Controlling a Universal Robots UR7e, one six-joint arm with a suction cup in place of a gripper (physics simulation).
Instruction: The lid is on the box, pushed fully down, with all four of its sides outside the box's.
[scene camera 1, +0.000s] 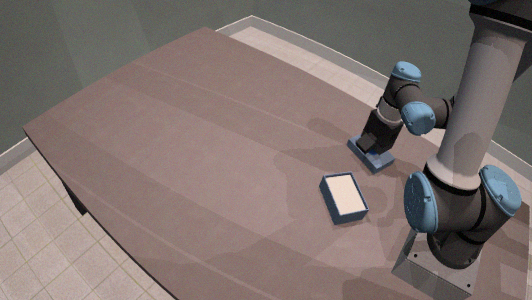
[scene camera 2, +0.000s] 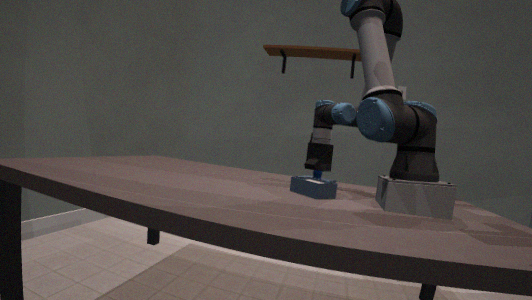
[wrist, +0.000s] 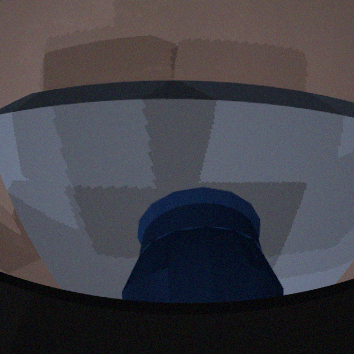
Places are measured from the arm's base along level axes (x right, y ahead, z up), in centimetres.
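Pixels of known places: hand, its tool point: (scene camera 1: 370, 153) (wrist: 197, 209); arm's base, origin of its link: (scene camera 1: 451, 242) (scene camera 2: 413, 179).
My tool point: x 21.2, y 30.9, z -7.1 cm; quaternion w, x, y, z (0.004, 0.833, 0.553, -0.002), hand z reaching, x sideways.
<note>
For each thing: its top centre in the pictures, then the offset to it from my tool point. Level surfaces: height alone.
- blue box, centre of its top: (scene camera 1: 346, 192) (scene camera 2: 314, 179) dx -21.0, dy +0.1, dz +2.9 cm
- blue-grey lid, centre of its top: (wrist: 215, 256) (scene camera 1: 372, 148) dx +0.9, dy +0.2, dz +1.3 cm
- brown table, height of its surface: dz -1.8 cm
The blue box (scene camera 1: 350, 218) (scene camera 2: 310, 187) stands upright and open-topped on the table, with a cream surface inside its walls. The blue-grey lid (scene camera 1: 383, 162) (wrist: 255, 145) is apart from the box, behind it as seen in scene camera 2, which mostly hides it there. It looks level, top face up, at or close above the table; any gap is not clear. My suction gripper (scene camera 1: 372, 152) (scene camera 2: 318, 175) (wrist: 200, 212) has its dark blue cup against the lid's top face and is shut on the lid. The lid's underside is hidden.
The brown table (scene camera 1: 175, 150) (scene camera 2: 150, 185) bears the box and the arm's grey base block (scene camera 1: 430, 270) (scene camera 2: 417, 199), which stands to the right of the box. A wooden shelf (scene camera 2: 310, 52) is on the wall behind. The table's back edge runs behind the lid.
</note>
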